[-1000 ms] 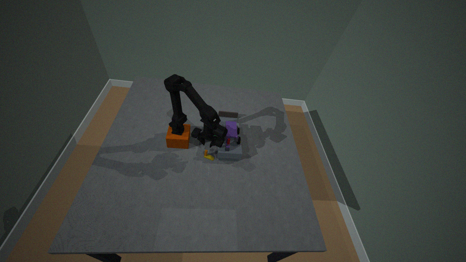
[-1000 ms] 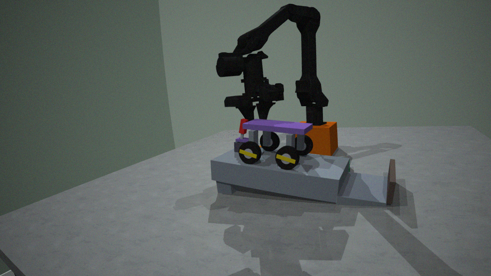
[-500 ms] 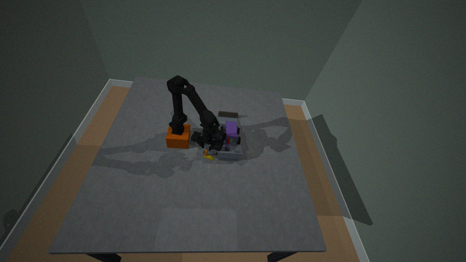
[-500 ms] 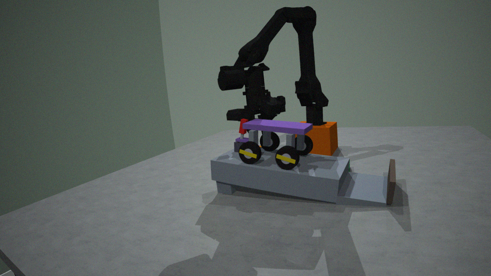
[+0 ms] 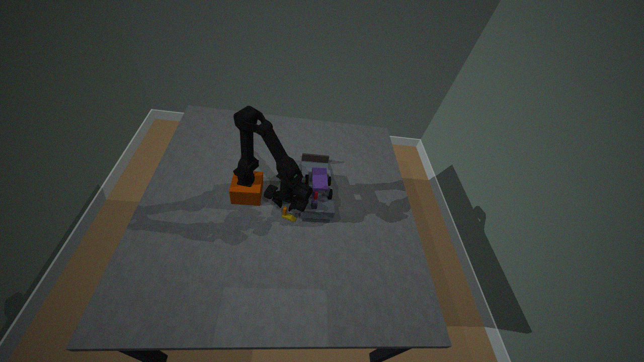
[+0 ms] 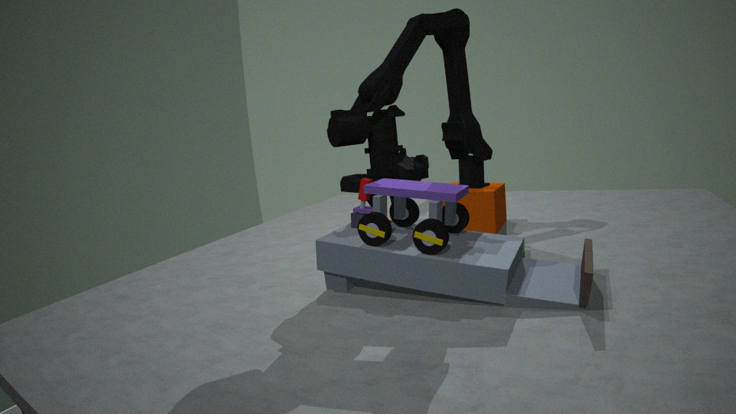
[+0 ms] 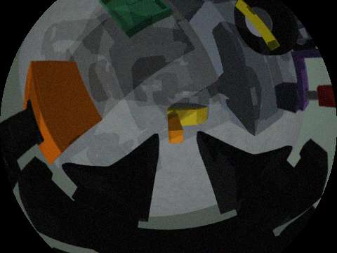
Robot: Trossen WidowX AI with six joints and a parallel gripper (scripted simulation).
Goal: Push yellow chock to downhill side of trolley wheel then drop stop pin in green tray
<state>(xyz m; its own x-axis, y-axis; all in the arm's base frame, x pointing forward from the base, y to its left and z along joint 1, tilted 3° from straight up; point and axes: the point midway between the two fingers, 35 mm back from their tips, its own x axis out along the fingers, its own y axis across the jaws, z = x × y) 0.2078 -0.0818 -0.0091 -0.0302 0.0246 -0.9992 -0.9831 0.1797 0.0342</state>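
My gripper tip is 40 mm above the yellow chock and 20 mm short of it. Also, from my gripper tip: trolley (140 mm to the left, 120 mm ahead, 50 mm above); then red-headed stop pin (120 mm ahead, 70 mm above, 40 mm to the left); then grey ramp (150 mm to the left, 120 mm ahead, 20 mm below).
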